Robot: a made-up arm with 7 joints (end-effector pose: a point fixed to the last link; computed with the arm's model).
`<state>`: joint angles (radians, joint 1 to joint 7).
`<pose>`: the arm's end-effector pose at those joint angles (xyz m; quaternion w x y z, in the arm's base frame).
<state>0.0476 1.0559 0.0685 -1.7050 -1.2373 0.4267 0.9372</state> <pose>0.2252 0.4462 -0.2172 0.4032 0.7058 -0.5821 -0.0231</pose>
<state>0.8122 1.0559 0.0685 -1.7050 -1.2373 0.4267 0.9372</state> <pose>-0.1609 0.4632 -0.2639 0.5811 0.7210 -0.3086 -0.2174</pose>
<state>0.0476 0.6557 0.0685 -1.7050 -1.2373 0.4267 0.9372</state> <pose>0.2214 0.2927 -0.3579 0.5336 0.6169 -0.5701 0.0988</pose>
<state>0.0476 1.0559 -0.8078 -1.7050 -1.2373 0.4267 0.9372</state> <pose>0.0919 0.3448 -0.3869 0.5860 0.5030 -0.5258 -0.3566</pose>
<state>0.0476 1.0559 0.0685 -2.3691 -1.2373 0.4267 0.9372</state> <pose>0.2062 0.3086 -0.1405 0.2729 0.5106 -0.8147 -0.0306</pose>
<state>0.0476 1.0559 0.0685 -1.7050 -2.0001 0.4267 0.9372</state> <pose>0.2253 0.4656 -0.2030 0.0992 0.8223 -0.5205 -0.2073</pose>
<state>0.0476 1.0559 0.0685 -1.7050 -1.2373 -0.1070 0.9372</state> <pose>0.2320 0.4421 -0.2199 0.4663 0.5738 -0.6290 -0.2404</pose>
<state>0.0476 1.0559 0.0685 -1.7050 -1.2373 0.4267 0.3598</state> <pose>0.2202 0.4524 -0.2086 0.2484 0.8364 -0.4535 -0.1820</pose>
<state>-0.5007 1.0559 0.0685 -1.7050 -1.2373 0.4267 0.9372</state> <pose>0.4252 0.3780 -0.0297 0.2380 0.6314 -0.7283 0.1199</pose>
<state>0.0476 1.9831 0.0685 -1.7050 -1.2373 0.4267 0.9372</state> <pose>0.2446 0.5233 0.2445 0.0492 0.7996 -0.5215 -0.2939</pose>
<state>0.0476 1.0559 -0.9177 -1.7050 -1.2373 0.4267 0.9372</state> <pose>0.0646 0.3369 -0.3989 0.6016 0.4698 -0.5113 -0.3949</pose>
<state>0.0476 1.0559 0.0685 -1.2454 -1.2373 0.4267 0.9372</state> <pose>0.1778 0.5327 -0.2680 0.4683 0.7966 -0.3819 -0.0164</pose>
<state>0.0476 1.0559 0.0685 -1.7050 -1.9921 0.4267 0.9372</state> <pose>0.2253 0.4655 -0.2033 0.1025 0.8217 -0.5216 -0.2054</pose>
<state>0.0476 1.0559 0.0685 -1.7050 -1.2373 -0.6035 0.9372</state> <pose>0.2354 0.4365 -0.2244 0.4954 0.4143 -0.6326 -0.4275</pose>
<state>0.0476 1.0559 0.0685 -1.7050 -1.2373 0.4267 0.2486</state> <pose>0.2192 0.4529 -0.2066 0.2158 0.8538 -0.4241 -0.2112</pose>
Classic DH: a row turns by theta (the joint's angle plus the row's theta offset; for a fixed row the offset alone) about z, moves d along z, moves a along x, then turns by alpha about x. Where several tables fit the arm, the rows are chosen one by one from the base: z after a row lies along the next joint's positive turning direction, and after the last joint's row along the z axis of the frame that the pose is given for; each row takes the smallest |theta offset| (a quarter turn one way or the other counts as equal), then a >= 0, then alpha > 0; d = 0 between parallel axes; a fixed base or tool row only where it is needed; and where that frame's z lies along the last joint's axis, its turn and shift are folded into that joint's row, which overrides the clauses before.
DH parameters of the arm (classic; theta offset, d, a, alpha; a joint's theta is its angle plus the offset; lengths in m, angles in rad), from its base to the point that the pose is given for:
base (fixed): 0 0.1049 -0.0296 -1.2217
joint 1: 1.5708 0.0163 0.0083 1.5708
joint 2: 1.2217 -0.0026 -0.0245 -1.5708
joint 3: -1.5708 -0.4779 0.0361 -1.5708
joint 4: 0 -0.0305 -0.052 1.5708
joint 5: 0 -0.2262 0.0299 -1.5708
joint 6: 0 -0.0081 -0.0123 1.5708
joint 7: 0.474 -0.0173 -0.0202 0.6039
tool (fixed): -0.424 0.0073 0 0

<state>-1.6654 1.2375 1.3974 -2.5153 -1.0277 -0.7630 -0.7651</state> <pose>0.0107 0.3176 0.3118 0.5716 -0.5934 -0.2945 -0.4842</pose>
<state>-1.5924 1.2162 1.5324 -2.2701 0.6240 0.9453 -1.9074</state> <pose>0.0621 0.4048 0.2779 0.1153 -0.7118 0.3439 -0.6014</pose>
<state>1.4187 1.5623 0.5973 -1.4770 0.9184 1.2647 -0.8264</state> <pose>-0.1167 0.5913 0.0884 0.6851 0.4882 0.4252 -0.3340</pose>
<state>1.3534 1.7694 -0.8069 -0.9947 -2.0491 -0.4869 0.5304</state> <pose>-0.2969 0.6809 0.1716 0.1767 -0.3091 0.2883 -0.8889</pose>
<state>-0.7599 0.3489 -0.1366 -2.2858 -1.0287 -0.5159 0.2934</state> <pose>0.4116 -0.0612 -0.0195 0.1650 -0.2038 0.9610 0.0880</pose>
